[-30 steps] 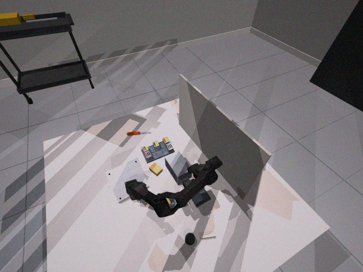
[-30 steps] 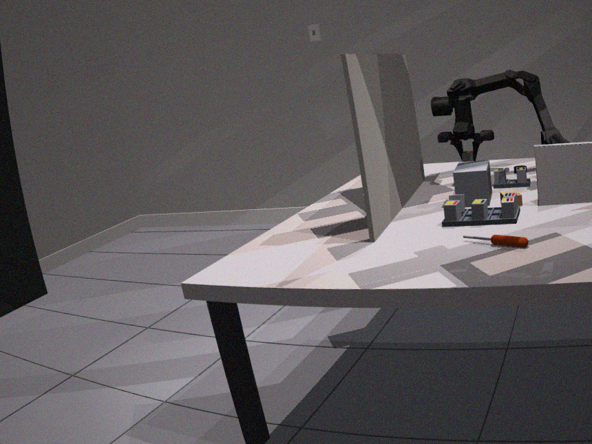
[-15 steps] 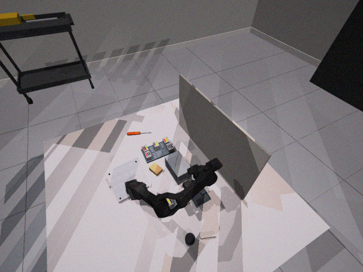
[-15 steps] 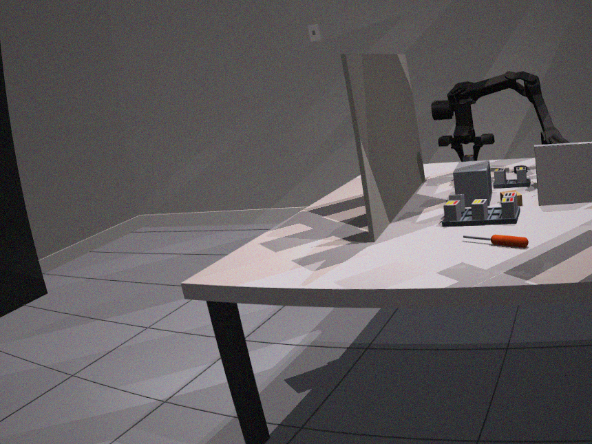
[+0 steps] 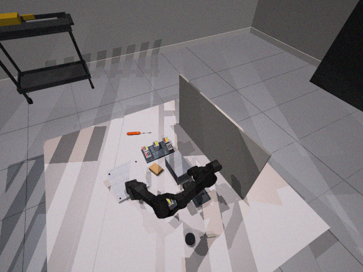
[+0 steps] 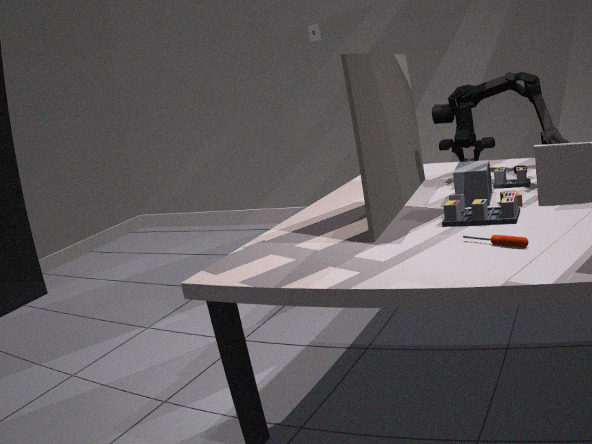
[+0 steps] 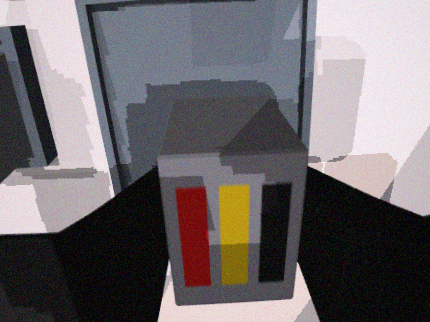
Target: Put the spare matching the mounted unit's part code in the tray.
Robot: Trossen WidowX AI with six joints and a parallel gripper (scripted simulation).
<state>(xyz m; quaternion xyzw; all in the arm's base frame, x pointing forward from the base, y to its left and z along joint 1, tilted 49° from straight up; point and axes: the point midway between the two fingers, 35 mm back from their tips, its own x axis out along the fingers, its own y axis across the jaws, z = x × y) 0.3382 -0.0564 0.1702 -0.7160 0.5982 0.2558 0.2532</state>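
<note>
Now: the tray 50 mm below my gripper tip. Round my gripper tip: grey mounted unit (190 mm to the left, 50 mm behind); white bar (220 mm to the right, 60 mm behind, 50 mm below); black disc (200 mm to the right, 150 mm behind, 40 mm below).
</note>
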